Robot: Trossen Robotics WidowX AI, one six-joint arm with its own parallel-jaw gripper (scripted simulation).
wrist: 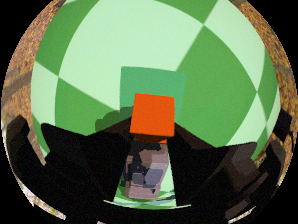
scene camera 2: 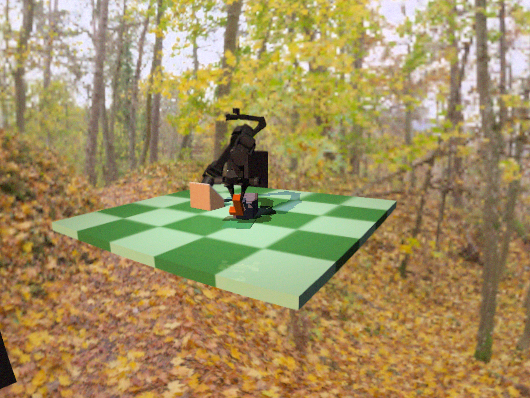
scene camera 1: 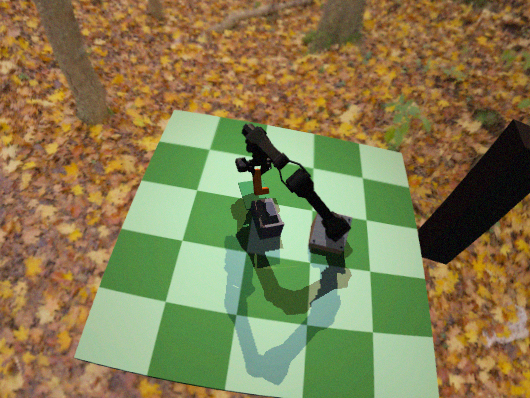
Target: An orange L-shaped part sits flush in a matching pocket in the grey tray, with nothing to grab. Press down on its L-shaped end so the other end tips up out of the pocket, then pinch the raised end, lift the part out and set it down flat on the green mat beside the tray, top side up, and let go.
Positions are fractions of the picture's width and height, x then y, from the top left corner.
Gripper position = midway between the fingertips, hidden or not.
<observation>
The gripper (wrist: 0.51, 0.55) carries an orange L-shaped part (wrist: 0.52, 0.52). Also in view: a green mat (wrist: 0.53, 0.36).
</observation>
